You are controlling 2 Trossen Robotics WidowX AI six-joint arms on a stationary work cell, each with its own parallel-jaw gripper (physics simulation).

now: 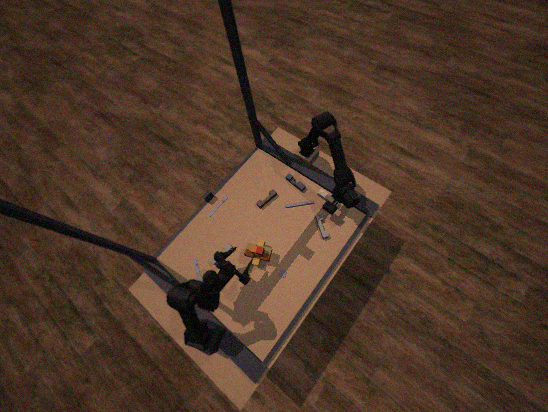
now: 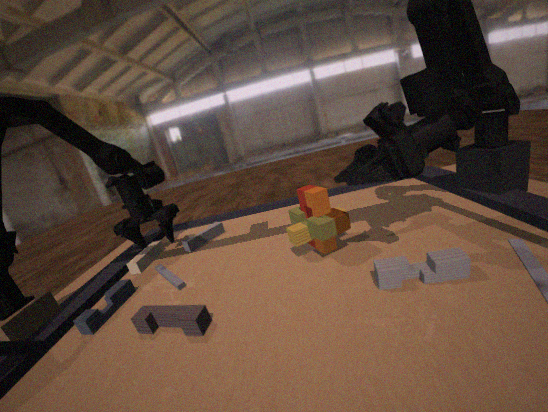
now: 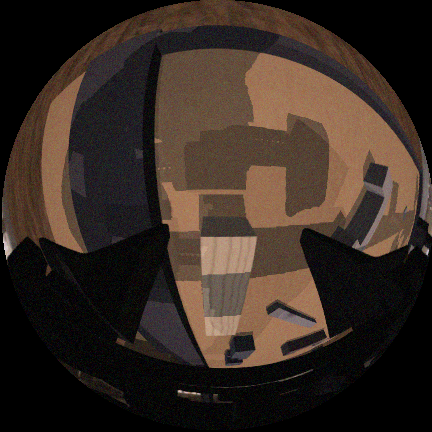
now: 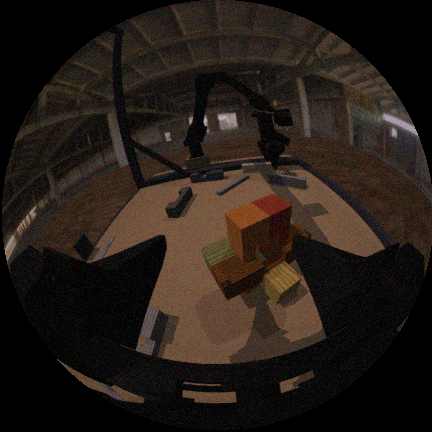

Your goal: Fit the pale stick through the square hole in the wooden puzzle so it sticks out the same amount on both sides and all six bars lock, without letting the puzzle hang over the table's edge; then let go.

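Where they show: left gripper, fingertip midpoint: (image 1: 336,205) (image 2: 159,245) (image 3: 238,233) (image 4: 271,166); right gripper, fingertip midpoint: (image 1: 244,253) (image 2: 340,181) (image 4: 231,242); left arm's base at its link origin: (image 1: 306,151) (image 2: 9,309) (image 4: 196,155); right arm's base at its link origin: (image 1: 204,337) (image 2: 491,145).
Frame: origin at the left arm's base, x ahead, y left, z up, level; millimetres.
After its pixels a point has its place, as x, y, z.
The pale stick (image 1: 324,193) @[138, 216, -35] (image 2: 145,257) @[157, 221, -42] (image 3: 228,285) @[146, 269, -35] (image 4: 256,167) @[158, 238, -48] lies flat on the table by the dark rail at the left arm's side. My left gripper (image 2: 157,243) @[153, 300, -49] (image 3: 238,233) @[153, 300, -49] is open and empty, pointing down, its fingertips apart on either side above the stick. The wooden puzzle (image 1: 257,251) (image 2: 322,225) (image 4: 257,235), of orange, red, green, yellow and brown bars, stands on the table, well inside the edges. Its square hole is hard to make out. My right gripper (image 4: 231,242) @[640, 120, 64] is open and empty, facing the puzzle from its own arm's side, not touching it.
A brown notched bar (image 1: 267,199) @[344, -4, -37] (image 2: 172,317) @[346, -16, -45] (image 4: 179,202) @[373, -6, -39], a blue-grey notched bar (image 1: 295,183) @[180, 58, -36] (image 2: 107,307) @[177, 41, -50], a grey notched bar (image 1: 322,227) @[298, 314, -35] (image 3: 367,205) @[297, 316, -53] and a thin grey stick (image 1: 300,204) @[256, 148, -57] (image 2: 170,276) @[270, 126, -55] lie around. A light grey notched bar (image 2: 422,270) @[710, -8, -50] (image 4: 152,330) @[683, 16, -37] lies near my right gripper.
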